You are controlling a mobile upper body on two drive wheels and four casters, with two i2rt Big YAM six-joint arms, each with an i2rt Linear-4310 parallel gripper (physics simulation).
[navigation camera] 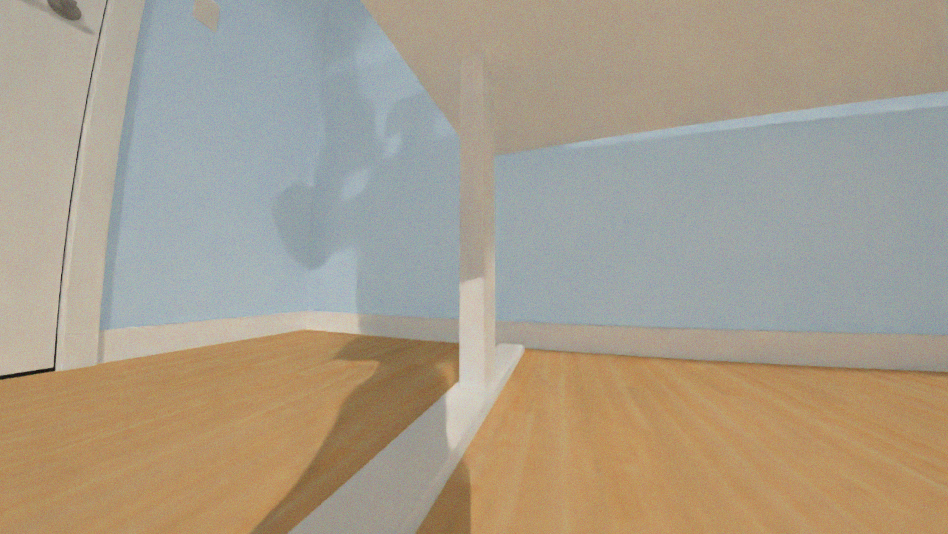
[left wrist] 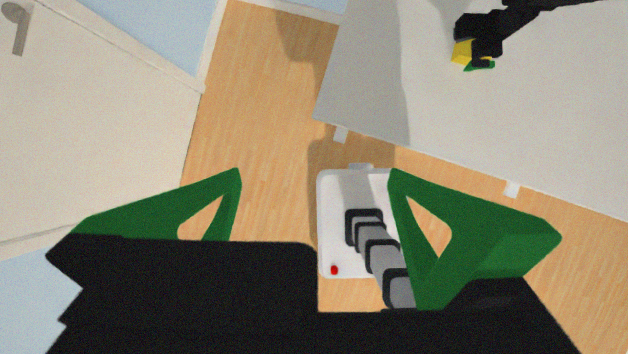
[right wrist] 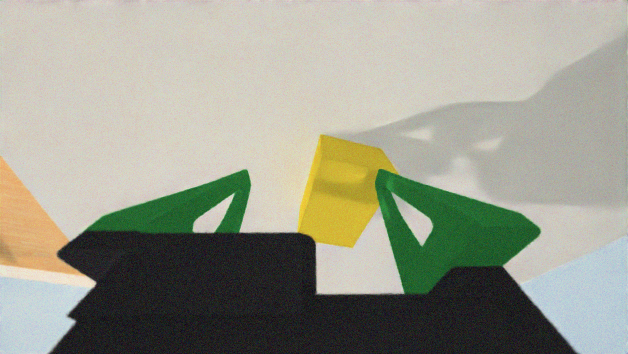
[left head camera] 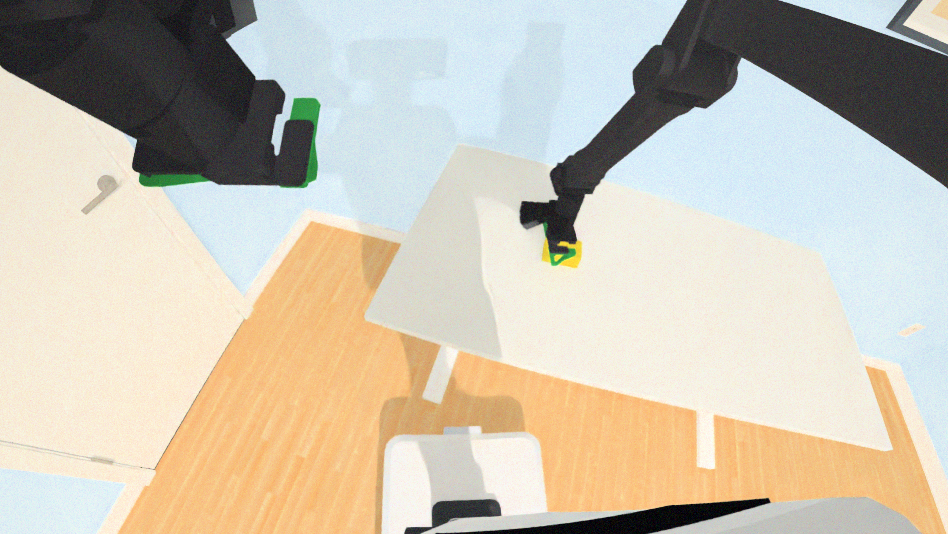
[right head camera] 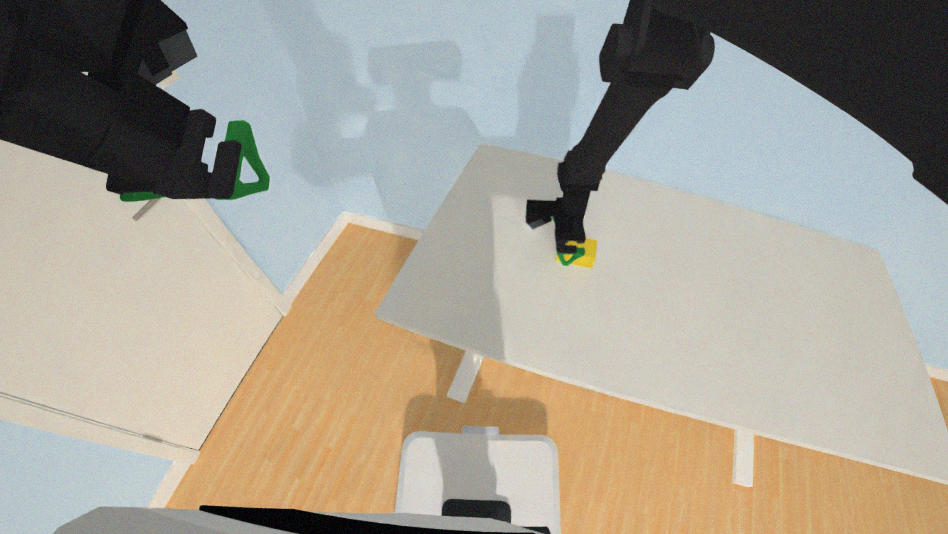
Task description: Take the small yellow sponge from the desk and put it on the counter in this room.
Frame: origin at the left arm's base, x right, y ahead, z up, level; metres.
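Seen in the pictures: left gripper, fingertip midpoint: [left wrist: 314, 176] [left head camera: 266, 172] [right head camera: 230, 185]; right gripper, fingertip midpoint: [left wrist: 464, 55] [right wrist: 313, 176] [left head camera: 551, 250] [right head camera: 563, 250].
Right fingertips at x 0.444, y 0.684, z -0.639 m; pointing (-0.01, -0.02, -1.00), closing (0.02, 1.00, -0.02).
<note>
Offsets run from my right fingertips to a thing's top centre. "*": to the spot under its first point. Level surfaces: height alone.
The small yellow sponge @[dy +0.023, dx +0.044, dz -0.006 m] [left head camera: 576, 258] [right head camera: 587, 254] [left wrist: 461, 51] [right wrist: 335, 217] is at the white desk @[dz -0.051 m] [left head camera: 663, 298] [right head camera: 696, 298] [left wrist: 525, 125] [right wrist: 150, 100]. My right gripper [left head camera: 562, 254] [right head camera: 569, 254] [right wrist: 313, 176] is open, right over the sponge. In the right wrist view the sponge shows between the fingertips, nearer the right-hand one, which overlaps its edge; I cannot tell whether they touch. My left gripper [left head camera: 240, 164] [right head camera: 192, 182] [left wrist: 314, 176] is open and empty, high up and away from the desk. The counter does not show in these views.
A pale door [left head camera: 119, 298] [right head camera: 132, 285] [left wrist: 100, 125] [navigation camera: 33, 199] stands at the left. My white base [left head camera: 407, 470] [right head camera: 421, 470] [left wrist: 332, 220] is near the desk's front edge. A desk leg @[* dy +0.111, dx -0.228, dz -0.452 m] [navigation camera: 474, 232] and its long foot [navigation camera: 398, 470] stand in front of the navigation camera. Blue walls [navigation camera: 218, 199] lie behind.
</note>
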